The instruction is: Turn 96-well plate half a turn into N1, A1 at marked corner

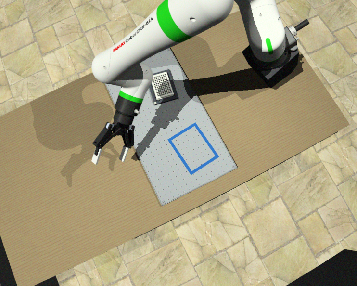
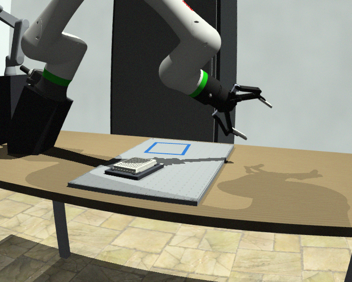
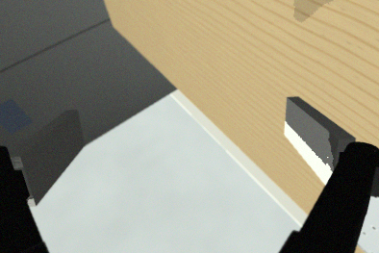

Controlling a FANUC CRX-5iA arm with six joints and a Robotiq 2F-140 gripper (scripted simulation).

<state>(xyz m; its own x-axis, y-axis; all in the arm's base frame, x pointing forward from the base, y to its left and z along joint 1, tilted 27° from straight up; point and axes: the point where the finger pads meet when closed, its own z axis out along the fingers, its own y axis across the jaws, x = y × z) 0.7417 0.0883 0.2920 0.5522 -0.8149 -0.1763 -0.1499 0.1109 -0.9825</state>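
Right now the white 96-well plate is 340 mm behind my hand, 260 mm to the right of it and 120 mm below it. Round my hand: dark plate nest N1: 340 mm behind, 260 mm to the right, 140 mm below; then A1 label: 280 mm behind, 200 mm to the right, 130 mm below.
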